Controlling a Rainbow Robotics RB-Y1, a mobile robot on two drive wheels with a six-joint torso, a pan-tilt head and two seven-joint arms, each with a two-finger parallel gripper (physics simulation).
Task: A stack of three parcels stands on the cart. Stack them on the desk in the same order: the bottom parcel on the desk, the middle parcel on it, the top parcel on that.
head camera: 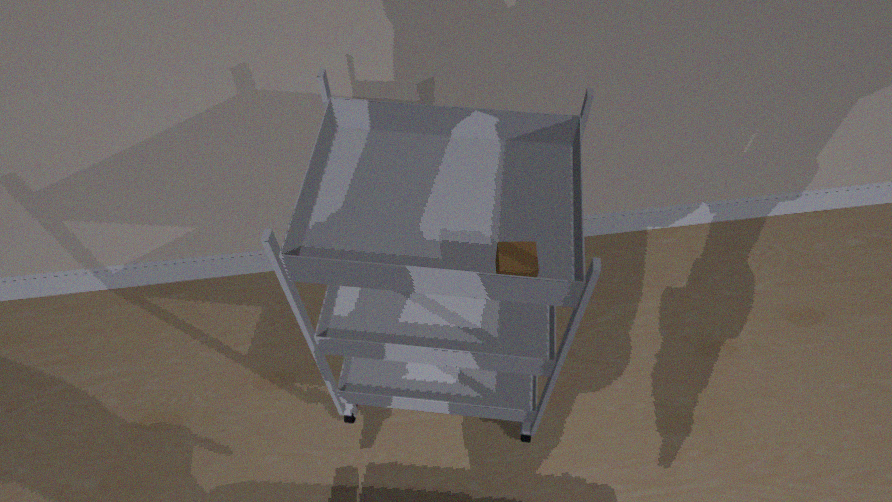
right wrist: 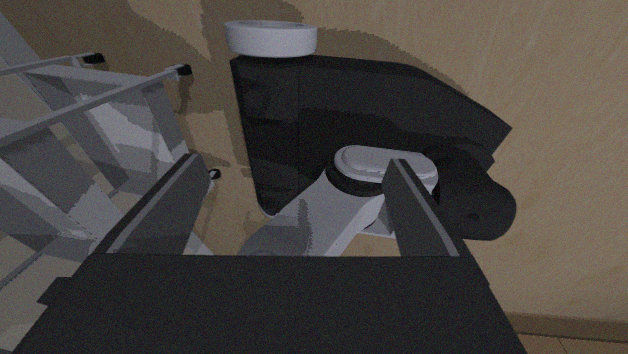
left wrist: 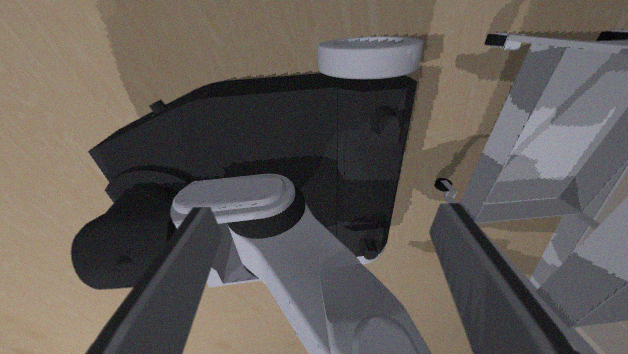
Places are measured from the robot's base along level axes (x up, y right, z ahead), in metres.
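Where they show: left gripper, fingertip midpoint: [left wrist: 322, 219]; right gripper, fingertip midpoint: [right wrist: 297, 169].
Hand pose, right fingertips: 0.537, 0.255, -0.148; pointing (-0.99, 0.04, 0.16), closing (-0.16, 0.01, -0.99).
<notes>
Each offset is from my right fingertips to the top centre of the thing, as dx, dy, dz. "spot": to the spot under its first point. Level surfaces: height alone.
The grey three-tier cart [head camera: 362, 273] [left wrist: 525, 195] [right wrist: 162, 110] stands ahead in the head view and shows in part in both wrist views. One small orange-brown parcel @(+0.176, -0.184, +0.501) [head camera: 517, 257] lies in its top tray, at the near wall towards the right corner. I cannot tell which parcel of the stack it is. Other parcels and the desk do not show in these views. My left gripper [left wrist: 322, 219] is open and empty, apart from the cart. My right gripper [right wrist: 297, 169] is open and empty, also apart from the cart. Neither gripper shows in the head view.
A wall with a pale skirting board [head camera: 661, 215] runs behind the cart. The cart's corner posts @(spot: +0.075, -0.526, +0.458) [head camera: 293, 302] rise above its top tray. My dark wheeled base [left wrist: 280, 120] [right wrist: 350, 90] lies below both grippers on the wooden floor @(dx -0.536) [head camera: 811, 374]. Shadows cover parts of the cart and floor.
</notes>
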